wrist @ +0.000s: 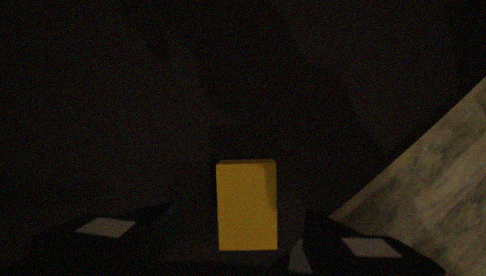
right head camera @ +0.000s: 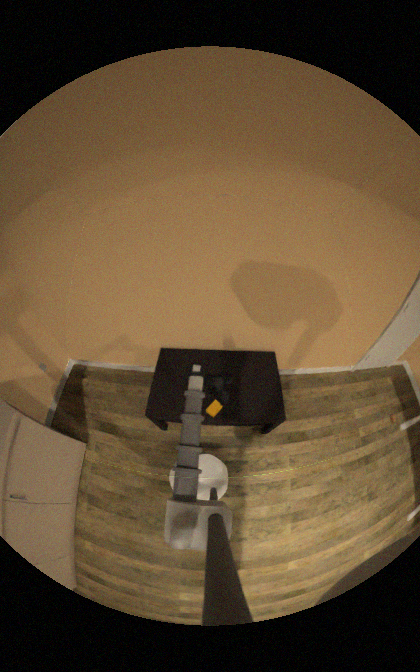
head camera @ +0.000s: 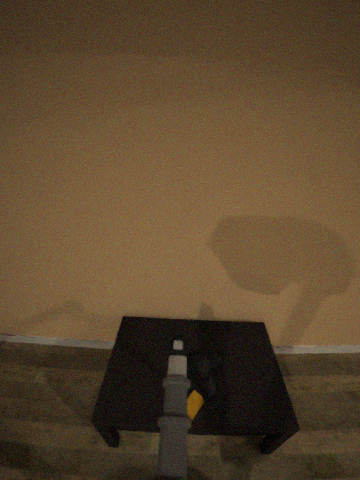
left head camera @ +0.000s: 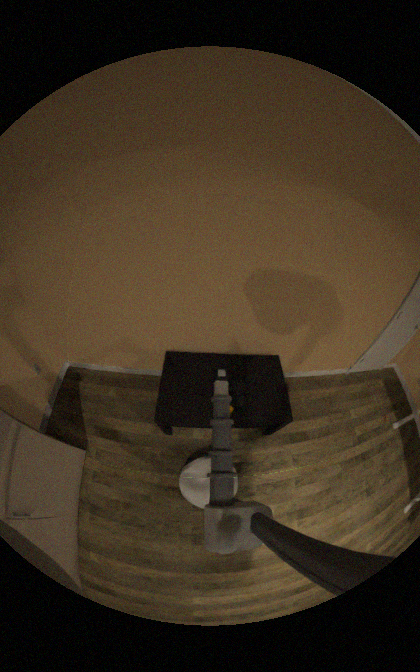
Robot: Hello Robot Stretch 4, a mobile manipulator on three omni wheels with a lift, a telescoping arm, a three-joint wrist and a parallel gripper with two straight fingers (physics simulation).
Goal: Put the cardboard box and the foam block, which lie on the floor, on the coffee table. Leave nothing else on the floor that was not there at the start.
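Seen in the pictures: gripper, fingertip midpoint: (wrist: 240, 224) (head camera: 197, 389) (left head camera: 229, 402); robot's base at its link origin: (left head camera: 207, 480).
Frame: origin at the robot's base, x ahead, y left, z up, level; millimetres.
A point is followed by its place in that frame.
The yellow foam block (head camera: 195, 404) {z 467, x 453, y -86 mm} (left head camera: 231, 409) {z 467, x 465, y -114 mm} (right head camera: 214, 408) (wrist: 247, 205) {z 468, x 461, y -79 mm} lies on the dark coffee table (head camera: 250, 350) {z 423, x 740, y -403 mm} (left head camera: 260, 367) {z 423, x 808, y -360 mm} (right head camera: 255, 367) (wrist: 75, 100) {z 423, x 687, y 17 mm}, near its front edge and just right of the arm in the head view. My gripper (wrist: 240, 224) {z 570, x 475, y -87 mm} is open, with its fingers spread wide. In the wrist view the block shows between the two fingers with gaps on both sides, and neither finger touches it. In the head views the dark gripper is hard to make out against the table. The cardboard box does not show in these views.
My arm (head camera: 175, 400) {z 905, x 314, y 0 mm} (left head camera: 221, 435) {z 908, x 216, y 1 mm} (right head camera: 191, 432) reaches over the table's front edge. The wall (head camera: 150, 200) {z 1188, x 972, y 156 mm} stands behind the table. A large beige piece of furniture (left head camera: 45, 490) {z 483, x -311, y 1019 mm} (right head camera: 45, 480) is at the left. Wooden floor (left head camera: 325, 475) {z -28, x -115, y -1066 mm} (right head camera: 310, 500) (wrist: 435, 170) {z -27, x 82, y -484 mm} lies around the table.
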